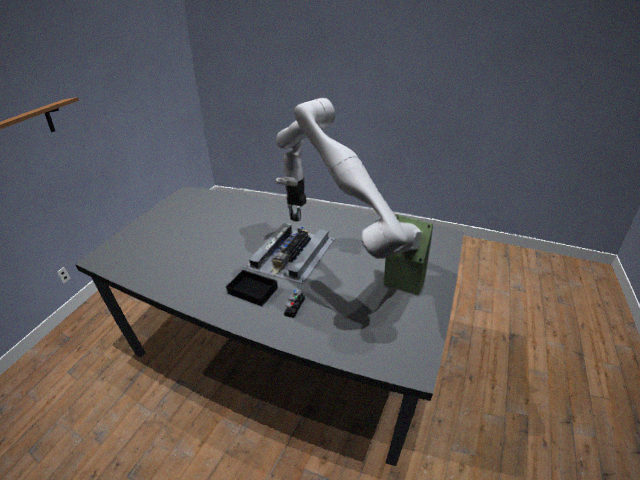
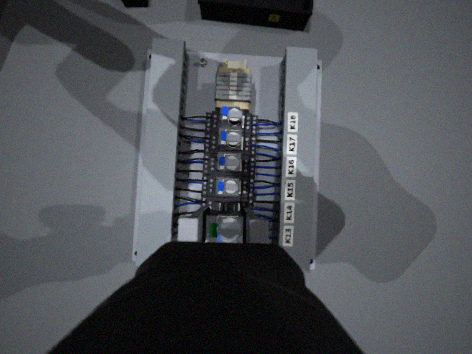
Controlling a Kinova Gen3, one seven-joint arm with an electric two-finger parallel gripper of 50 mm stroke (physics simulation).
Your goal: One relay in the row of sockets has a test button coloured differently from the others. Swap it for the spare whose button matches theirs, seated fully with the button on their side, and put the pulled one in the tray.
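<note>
My gripper is shut on the relay with the green button and holds it raised above the row of sockets. Four clear relays with blue buttons, such as the one by label K15, sit in the row. Beside them, by label K14, part of a dark socket without a relay shows. A bit of blue shows just below the held relay; the rest there is hidden by the gripper. The black tray stands beside the panel. The spare relays stand right of it, with red and green spots.
Two raised grey wiring ducts flank the row on the panel. A beige and grey terminal block ends the row. The green mounting block of the arm stands at the right.
</note>
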